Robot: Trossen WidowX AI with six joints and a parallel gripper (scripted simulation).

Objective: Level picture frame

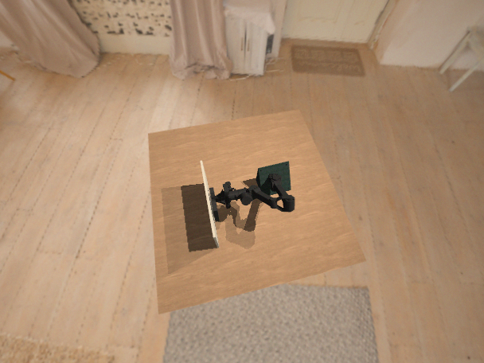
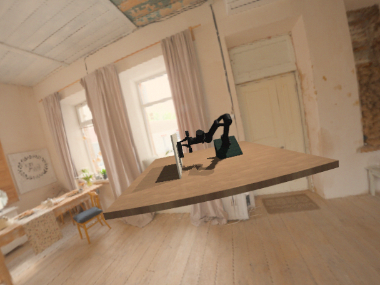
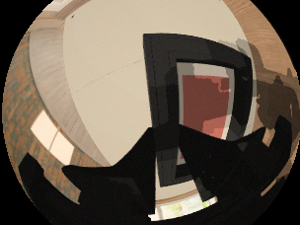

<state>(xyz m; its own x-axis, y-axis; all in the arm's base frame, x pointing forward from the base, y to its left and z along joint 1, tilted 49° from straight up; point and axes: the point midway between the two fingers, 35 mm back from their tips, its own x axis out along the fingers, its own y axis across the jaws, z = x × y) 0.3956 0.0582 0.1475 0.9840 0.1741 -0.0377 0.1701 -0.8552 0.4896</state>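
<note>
The picture frame is 10 mm to the left of my gripper tip and 50 mm below it. Round my gripper tip: wall panel: 20 mm ahead, 10 mm to the left, 60 mm below.
</note>
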